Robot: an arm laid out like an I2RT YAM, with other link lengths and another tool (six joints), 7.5 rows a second.
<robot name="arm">
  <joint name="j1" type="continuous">
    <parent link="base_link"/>
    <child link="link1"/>
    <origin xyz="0 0 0.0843" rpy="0 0 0"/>
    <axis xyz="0 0 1"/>
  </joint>
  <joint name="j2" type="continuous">
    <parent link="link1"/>
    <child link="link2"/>
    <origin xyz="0.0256 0.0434 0.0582" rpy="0 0 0"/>
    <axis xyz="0 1 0"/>
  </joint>
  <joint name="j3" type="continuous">
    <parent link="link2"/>
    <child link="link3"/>
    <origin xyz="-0.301 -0.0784 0" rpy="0 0 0"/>
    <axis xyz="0 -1 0"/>
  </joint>
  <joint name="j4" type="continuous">
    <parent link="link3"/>
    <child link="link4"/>
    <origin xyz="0.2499 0.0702 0.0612" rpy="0 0 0"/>
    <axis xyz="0 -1 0"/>
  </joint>
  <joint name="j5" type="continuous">
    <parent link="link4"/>
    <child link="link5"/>
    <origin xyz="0.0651 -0.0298 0.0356" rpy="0 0 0"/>
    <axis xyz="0 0 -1"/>
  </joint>
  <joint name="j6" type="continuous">
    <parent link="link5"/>
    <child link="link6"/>
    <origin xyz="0.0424 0 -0.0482" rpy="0 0 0"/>
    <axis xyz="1 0 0"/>
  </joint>
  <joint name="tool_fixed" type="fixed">
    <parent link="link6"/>
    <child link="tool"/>
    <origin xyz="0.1 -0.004 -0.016" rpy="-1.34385 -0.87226 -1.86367"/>
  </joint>
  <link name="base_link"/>
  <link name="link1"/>
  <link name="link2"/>
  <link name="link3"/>
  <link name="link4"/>
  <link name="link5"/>
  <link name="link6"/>
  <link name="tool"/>
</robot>
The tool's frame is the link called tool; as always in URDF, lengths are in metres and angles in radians. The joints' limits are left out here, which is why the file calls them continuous.
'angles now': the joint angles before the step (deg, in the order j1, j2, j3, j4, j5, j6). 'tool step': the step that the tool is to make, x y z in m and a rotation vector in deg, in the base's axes. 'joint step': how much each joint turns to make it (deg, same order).
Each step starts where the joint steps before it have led.
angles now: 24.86 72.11 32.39 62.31 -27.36 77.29
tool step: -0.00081 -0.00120 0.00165 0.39 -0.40 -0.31
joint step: 0.00 -0.25 -0.21 0.52 0.36 0.06
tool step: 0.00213 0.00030 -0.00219 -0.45 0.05 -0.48
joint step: 0.02 0.34 0.05 -0.22 0.31 -0.62
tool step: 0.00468 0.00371 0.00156 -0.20 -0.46 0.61
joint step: -0.02 1.50 1.20 0.58 -0.72 -0.12
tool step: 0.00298 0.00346 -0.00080 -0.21 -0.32 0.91
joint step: -0.03 1.41 0.66 0.99 -0.99 0.08
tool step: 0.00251 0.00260 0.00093 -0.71 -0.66 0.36
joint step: -0.01 0.72 0.92 -0.29 -0.70 -0.80
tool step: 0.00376 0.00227 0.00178 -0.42 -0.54 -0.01
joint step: 0.02 0.79 1.05 -0.27 -0.21 -0.65
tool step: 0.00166 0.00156 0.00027 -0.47 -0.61 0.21
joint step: -0.03 0.54 0.51 0.09 -0.49 -0.61
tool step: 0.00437 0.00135 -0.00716 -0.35 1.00 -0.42
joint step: 0.06 1.12 -0.21 0.21 0.48 -0.10
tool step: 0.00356 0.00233 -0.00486 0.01 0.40 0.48
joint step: -0.04 1.52 0.05 1.31 -0.42 0.41
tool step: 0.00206 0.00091 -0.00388 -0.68 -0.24 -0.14
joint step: -0.05 0.68 -0.04 0.24 -0.18 -0.81
